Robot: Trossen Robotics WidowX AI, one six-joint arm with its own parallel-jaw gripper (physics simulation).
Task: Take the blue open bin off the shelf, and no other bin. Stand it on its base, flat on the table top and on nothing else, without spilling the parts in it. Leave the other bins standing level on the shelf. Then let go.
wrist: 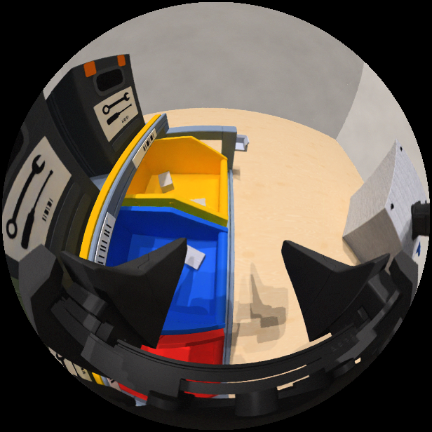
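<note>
The blue open bin (200, 302) stands on the shelf (229, 145) between a yellow bin (207, 182) and a red bin (200, 352). A pale block-shaped part (196, 258) lies inside the blue bin. My gripper (236, 245) is open and empty. In the wrist view its left finger overlaps the inside of the blue bin, and its right finger shows over the table top (285, 165) beyond the bin's front wall. The left finger hides part of the blue bin. Whether a finger touches the bin, I cannot tell.
Dark tool cases (82, 120) stand on top of the shelf at the left. A yellow-edged upper rail with labels runs above the bins. The yellow bin holds pale parts. A grey metal block (372, 215) is at the right. The gripper's shadow falls on the table.
</note>
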